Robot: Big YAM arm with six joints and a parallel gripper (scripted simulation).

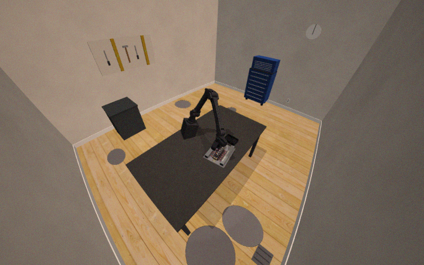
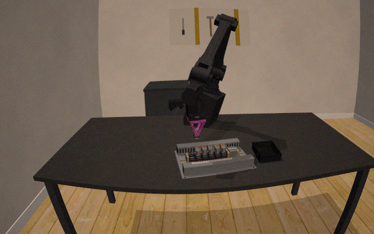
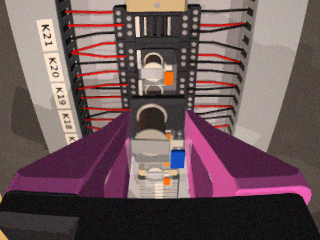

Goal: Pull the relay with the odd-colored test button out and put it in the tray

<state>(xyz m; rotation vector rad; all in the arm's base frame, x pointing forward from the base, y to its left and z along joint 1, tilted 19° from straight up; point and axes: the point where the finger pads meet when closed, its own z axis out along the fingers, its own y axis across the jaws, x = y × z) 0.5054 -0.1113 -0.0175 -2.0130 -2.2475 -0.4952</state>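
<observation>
Right now the black tray is 2 cm behind my hand, 33 cm to the left of it and 12 cm below it. Round my hand: relay (right at my hand).
</observation>
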